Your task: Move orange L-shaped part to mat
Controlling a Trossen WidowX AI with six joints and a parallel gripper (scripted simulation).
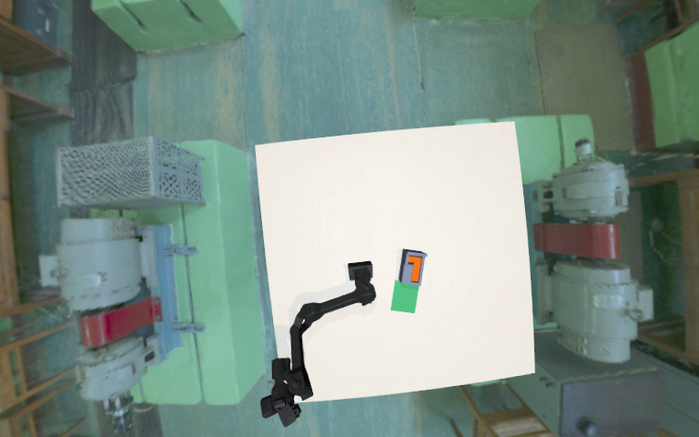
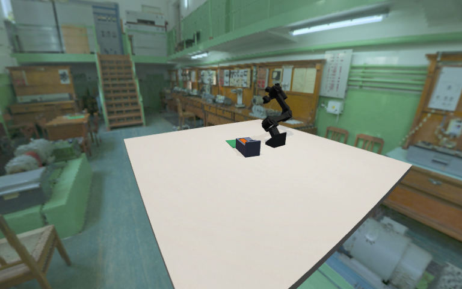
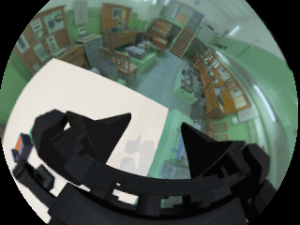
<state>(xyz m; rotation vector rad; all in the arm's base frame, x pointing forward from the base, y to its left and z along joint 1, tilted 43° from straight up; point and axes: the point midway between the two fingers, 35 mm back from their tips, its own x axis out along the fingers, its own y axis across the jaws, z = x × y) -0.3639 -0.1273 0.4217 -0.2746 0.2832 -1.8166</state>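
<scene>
Now: the orange L-shaped part 630 mm ahead of my gripper tip, 370 mm to the left of it and 170 mm below it. From my gripper tip the other things lie so: green mat 570 mm ahead, 230 mm below, 220 mm to the left.
</scene>
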